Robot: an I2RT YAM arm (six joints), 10 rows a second.
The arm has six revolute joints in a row. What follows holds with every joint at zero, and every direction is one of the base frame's.
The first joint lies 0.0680 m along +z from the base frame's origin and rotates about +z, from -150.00 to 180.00 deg.
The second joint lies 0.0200 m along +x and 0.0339 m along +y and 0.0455 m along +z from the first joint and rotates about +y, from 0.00 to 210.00 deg.
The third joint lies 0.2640 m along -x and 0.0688 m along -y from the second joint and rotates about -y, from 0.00 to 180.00 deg.
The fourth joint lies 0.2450 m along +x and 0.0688 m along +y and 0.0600 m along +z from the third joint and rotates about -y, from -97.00 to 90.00 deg.
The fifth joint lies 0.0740 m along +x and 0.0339 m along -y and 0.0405 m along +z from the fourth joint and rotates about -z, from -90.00 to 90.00 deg.
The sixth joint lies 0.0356 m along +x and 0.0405 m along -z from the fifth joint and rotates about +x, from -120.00 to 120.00 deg.
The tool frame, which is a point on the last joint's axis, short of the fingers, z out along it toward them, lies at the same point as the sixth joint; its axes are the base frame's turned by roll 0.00, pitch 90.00 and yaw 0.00 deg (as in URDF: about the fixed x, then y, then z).
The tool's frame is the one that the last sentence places.
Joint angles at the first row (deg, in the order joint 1, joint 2, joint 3, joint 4, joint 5, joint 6):
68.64 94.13 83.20 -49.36 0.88 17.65
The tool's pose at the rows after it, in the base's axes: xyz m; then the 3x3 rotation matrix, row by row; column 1 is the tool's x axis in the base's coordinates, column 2 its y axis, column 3 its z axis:
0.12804 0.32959 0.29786; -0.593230 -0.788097 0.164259; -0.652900 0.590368 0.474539; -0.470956 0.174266 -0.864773
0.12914 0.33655 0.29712; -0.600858 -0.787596 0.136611; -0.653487 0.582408 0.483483; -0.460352 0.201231 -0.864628
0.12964 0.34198 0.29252; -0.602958 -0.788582 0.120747; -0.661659 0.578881 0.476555; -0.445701 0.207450 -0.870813
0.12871 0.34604 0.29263; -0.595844 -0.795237 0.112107; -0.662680 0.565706 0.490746; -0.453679 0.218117 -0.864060
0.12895 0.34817 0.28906; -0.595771 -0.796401 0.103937; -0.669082 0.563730 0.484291; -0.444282 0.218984 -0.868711
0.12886 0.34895 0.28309; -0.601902 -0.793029 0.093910; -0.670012 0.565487 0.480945; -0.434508 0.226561 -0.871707
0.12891 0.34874 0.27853; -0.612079 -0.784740 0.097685; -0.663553 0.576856 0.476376; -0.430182 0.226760 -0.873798
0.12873 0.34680 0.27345; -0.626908 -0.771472 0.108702; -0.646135 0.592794 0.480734; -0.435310 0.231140 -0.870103
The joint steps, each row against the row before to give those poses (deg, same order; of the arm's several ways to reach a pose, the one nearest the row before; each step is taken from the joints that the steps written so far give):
0.02 1.72 2.64 -0.51 -2.01 0.71
0.08 1.53 1.57 -0.11 -1.62 0.50
0.17 1.40 0.71 -0.09 -0.62 0.11
0.30 0.50 0.45 0.76 -0.61 -0.15
0.06 0.64 0.07 0.01 -0.28 -0.08
0.01 0.27 -0.95 0.80 -0.46 0.35
0.01 0.03 -0.97 0.78 0.30 0.72
-0.03 -0.59 -1.95 1.86 0.49 1.18

